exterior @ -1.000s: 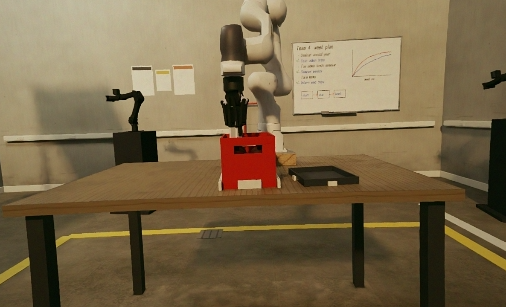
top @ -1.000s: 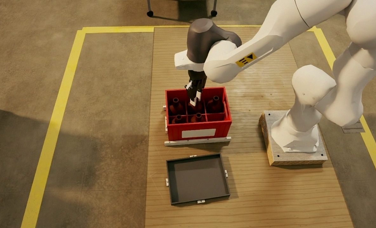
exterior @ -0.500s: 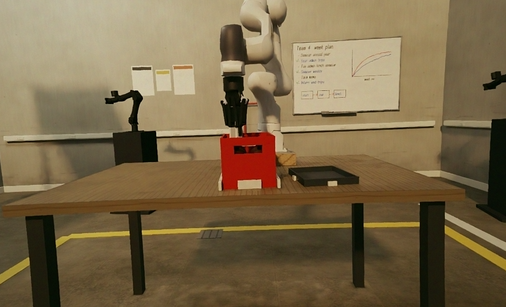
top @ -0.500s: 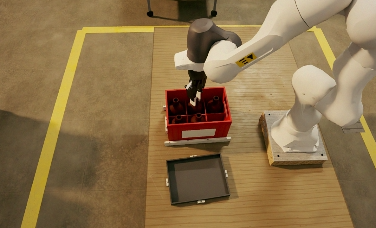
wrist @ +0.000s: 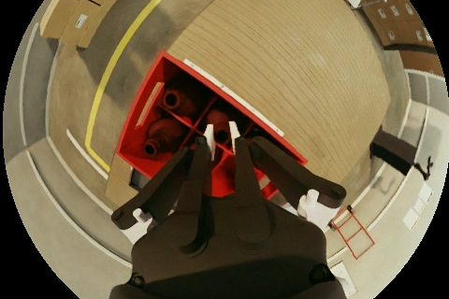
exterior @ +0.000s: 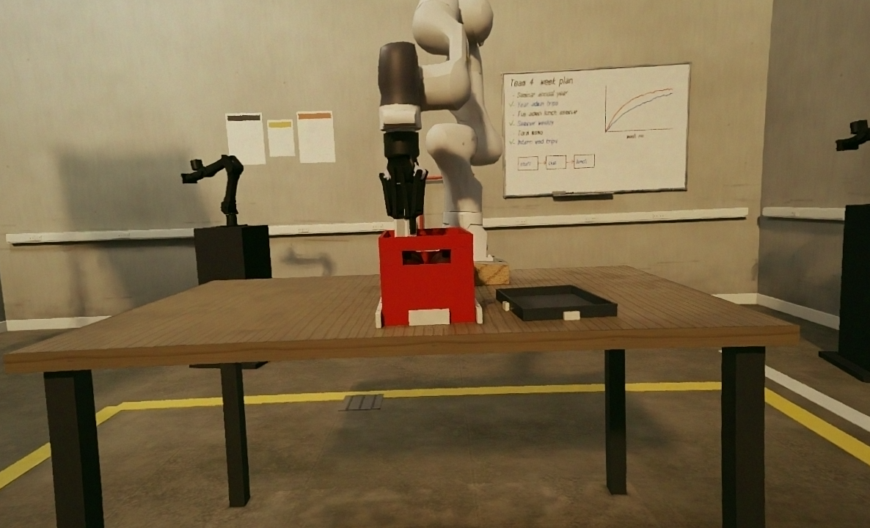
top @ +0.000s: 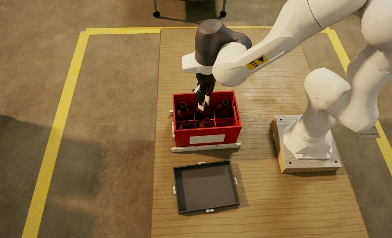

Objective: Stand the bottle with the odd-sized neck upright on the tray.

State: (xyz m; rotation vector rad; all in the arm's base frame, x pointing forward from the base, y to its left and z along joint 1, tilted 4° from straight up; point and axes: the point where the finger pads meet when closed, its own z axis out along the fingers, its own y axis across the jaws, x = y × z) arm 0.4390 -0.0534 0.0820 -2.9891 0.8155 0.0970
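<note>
The crate lies 90 mm below my hand, 40 mm to the left of it and 10 mm behind it. From my hand the other things lie so: glass bottle (80 mm to the left, 80 mm below, 30 mm behind); then dark tray (310 mm to the left, 160 mm below, 60 mm behind).
</note>
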